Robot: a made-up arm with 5 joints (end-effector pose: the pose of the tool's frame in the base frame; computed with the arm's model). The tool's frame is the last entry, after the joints.
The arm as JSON. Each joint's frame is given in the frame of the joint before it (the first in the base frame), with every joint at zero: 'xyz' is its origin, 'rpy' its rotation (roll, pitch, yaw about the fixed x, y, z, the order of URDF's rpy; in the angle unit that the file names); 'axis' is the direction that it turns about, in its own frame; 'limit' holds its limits. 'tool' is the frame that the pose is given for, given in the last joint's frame.
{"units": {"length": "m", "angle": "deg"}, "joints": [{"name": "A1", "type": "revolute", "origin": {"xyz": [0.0, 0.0, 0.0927], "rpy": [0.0, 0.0, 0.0]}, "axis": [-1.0, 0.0, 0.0], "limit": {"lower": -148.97, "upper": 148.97}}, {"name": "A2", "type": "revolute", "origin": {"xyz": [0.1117, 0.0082, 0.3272], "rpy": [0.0, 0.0, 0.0]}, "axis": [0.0, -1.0, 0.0], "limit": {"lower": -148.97, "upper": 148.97}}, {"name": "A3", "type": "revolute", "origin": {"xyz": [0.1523, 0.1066, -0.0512], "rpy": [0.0, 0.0, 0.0]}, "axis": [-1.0, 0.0, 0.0], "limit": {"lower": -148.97, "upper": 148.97}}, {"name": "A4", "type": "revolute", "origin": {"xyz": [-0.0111, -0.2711, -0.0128], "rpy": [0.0, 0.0, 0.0]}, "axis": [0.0, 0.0, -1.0], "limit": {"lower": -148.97, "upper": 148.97}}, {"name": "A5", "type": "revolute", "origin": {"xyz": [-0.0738, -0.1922, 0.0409], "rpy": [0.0, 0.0, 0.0]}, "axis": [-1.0, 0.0, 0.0], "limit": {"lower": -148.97, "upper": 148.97}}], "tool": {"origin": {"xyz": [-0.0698, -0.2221, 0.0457], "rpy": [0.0, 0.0, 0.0]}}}
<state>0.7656 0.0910 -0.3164 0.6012 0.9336</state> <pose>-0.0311 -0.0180 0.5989 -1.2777 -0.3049 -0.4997</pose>
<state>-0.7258 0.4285 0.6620 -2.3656 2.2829</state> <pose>0.2154 -0.5214 0.5762 -2.5835 0.1486 2.0664</pose>
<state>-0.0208 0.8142 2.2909 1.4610 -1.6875</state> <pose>-0.0871 0.0578 0.4920 -2.4433 -0.6512 2.2001</pose>
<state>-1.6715 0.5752 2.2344 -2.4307 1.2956</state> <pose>0.4601 -0.5415 0.4827 -0.8019 0.3205 1.9555</pose>
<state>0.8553 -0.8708 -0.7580 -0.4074 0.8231</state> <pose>-0.0410 -0.2970 0.4739 -0.8687 0.5977 -0.2554</pose>
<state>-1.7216 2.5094 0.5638 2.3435 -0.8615</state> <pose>0.2458 -0.4833 0.1534 0.0997 0.5121 1.1738</pose>
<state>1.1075 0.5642 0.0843 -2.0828 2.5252</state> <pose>0.2248 0.3402 0.5729 -1.8440 1.1729 2.8849</pose>
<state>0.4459 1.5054 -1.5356 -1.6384 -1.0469</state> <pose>0.5901 0.5593 0.7009 -0.0759 0.0172 3.1109</pose>
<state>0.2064 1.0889 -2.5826 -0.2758 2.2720</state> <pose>0.4388 0.3272 0.1916 0.3374 -1.2449 -0.1174</pose>
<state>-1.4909 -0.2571 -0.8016 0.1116 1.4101</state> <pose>0.0428 -0.1804 -0.2659 0.8896 0.1037 0.3306</pose>
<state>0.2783 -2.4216 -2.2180 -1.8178 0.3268</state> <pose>-0.5601 0.2540 0.2857 0.5025 0.2460 -0.7736</pose>
